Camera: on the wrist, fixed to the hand. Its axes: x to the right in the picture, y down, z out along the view.
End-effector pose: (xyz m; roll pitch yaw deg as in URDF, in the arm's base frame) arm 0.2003 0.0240 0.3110 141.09 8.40 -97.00
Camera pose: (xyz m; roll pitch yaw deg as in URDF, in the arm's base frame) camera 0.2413 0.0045 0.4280 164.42 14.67 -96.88
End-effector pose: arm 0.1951 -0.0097 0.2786 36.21 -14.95 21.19
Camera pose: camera 0.1726 0.0919 0.2084 61.22 -16.36 14.84
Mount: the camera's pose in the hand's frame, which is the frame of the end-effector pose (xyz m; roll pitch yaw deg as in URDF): -0.0029 0.0405 -0.1188 23.47 -4.80 -4.04
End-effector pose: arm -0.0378 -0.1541 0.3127 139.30 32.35 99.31
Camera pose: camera -0.0936 -0.1026 0.4127 162.54 38.62 99.21
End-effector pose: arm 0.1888 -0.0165 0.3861 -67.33 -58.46 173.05
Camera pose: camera 0.1313 0.0852 0.3401 -49.77 -63.89 179.59
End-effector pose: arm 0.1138 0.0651 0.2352 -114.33 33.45 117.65
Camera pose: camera 0.2225 0.1268 0.2468 -87.22 31.55 124.74
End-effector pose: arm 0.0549 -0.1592 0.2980 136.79 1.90 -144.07
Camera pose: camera 0.0846 -0.2017 0.4123 160.06 8.16 -144.42
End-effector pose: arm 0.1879 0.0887 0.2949 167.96 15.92 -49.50
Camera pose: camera 0.1970 0.0552 0.4155 -167.73 21.43 -46.35
